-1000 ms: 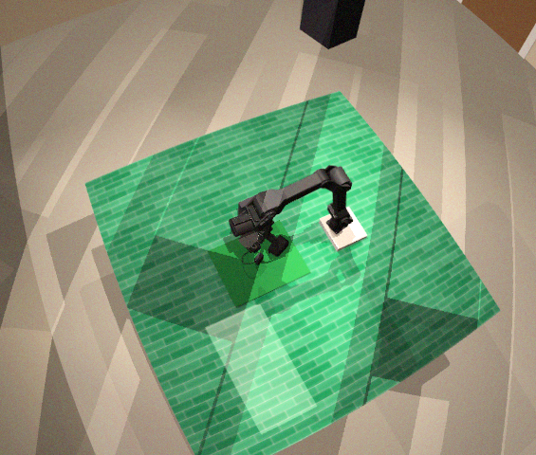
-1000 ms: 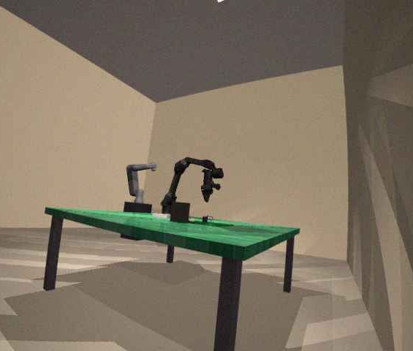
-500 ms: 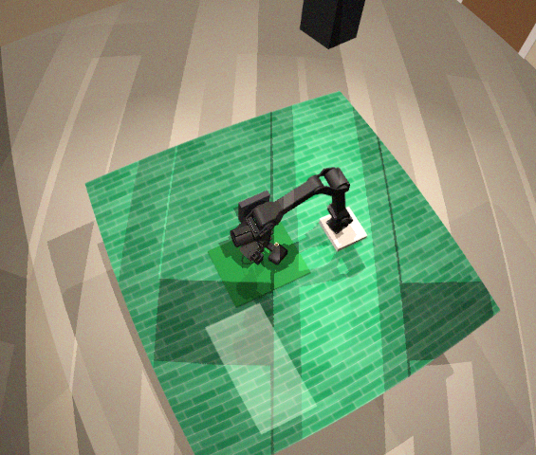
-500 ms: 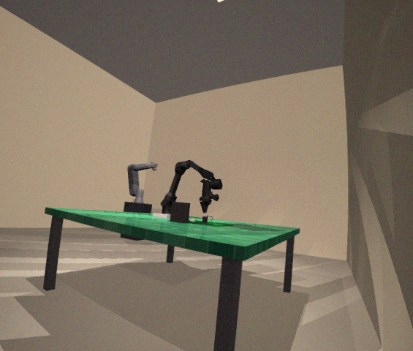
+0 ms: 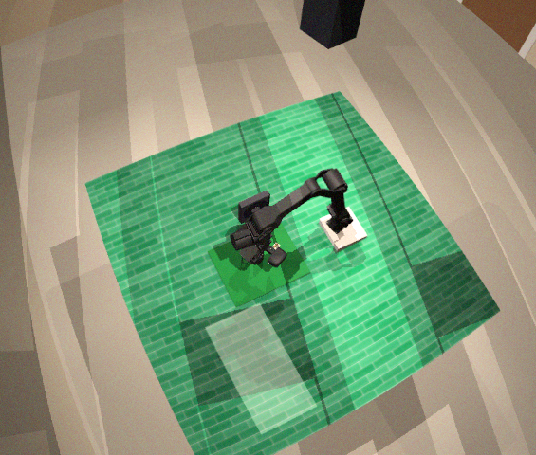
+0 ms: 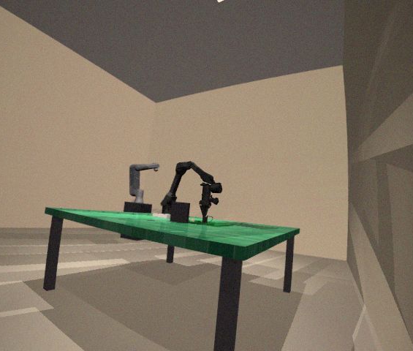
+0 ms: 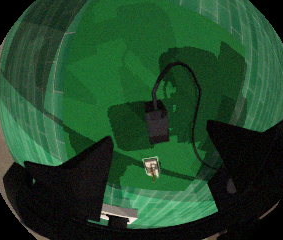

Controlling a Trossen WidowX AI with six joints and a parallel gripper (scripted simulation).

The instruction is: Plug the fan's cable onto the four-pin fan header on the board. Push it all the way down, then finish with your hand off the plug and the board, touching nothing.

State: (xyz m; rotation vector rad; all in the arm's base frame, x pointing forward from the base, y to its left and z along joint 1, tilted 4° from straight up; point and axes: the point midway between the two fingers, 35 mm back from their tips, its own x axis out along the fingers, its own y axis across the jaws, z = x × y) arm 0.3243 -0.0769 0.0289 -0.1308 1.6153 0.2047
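Right now my gripper tip is 20 mm above the dark fan plug. Also, from my gripper tip: green board (60 mm below, 10 mm to the left, 10 mm ahead); then black fan (160 mm to the right, 100 mm behind, 20 mm above).
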